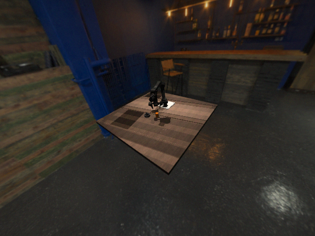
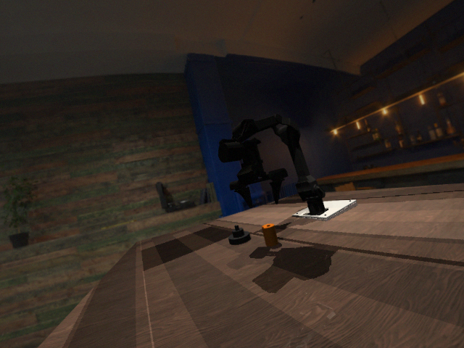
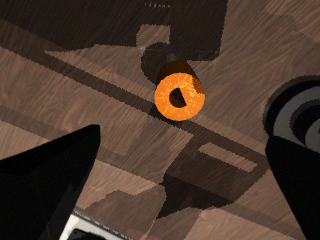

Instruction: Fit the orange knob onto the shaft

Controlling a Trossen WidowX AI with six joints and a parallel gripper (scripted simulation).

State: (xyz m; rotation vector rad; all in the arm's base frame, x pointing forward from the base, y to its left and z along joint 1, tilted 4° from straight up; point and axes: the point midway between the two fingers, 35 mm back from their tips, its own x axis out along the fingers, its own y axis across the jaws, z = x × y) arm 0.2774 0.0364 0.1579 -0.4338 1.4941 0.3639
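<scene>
My gripper tip is now 9 cm above the orange knob. Also, from my gripper tip: dark round pedestal: 5 cm ahead, 14 cm to the right, 9 cm below.
</scene>
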